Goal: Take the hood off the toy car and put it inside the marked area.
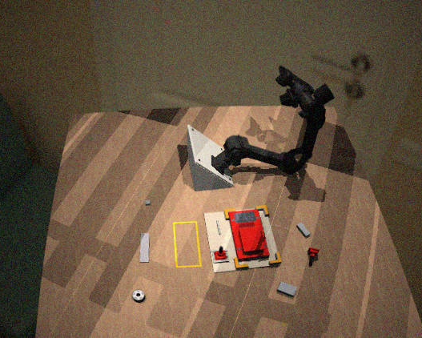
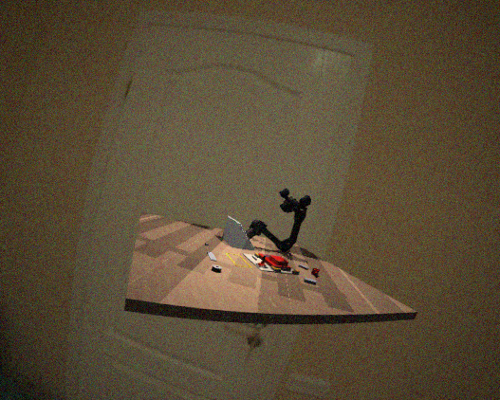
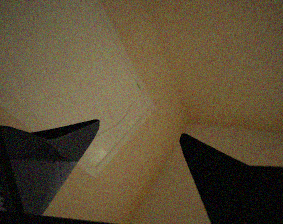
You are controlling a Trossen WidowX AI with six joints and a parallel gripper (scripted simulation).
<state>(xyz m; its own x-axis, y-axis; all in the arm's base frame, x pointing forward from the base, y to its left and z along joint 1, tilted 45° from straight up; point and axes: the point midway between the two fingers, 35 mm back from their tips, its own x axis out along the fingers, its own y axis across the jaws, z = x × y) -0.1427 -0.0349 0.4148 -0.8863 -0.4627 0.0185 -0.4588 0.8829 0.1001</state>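
Right now the hood is 55 cm ahead of my gripper tip, 13 cm to the right of it and 32 cm below it. The rest, counted from my gripper tip: grey wheel (77 cm ahead, 49 cm to the right, 36 cm below); then tiny cube (38 cm ahead, 50 cm to the right, 36 cm below); then grey strip (57 cm ahead, 49 cm to the right, 36 cm below).
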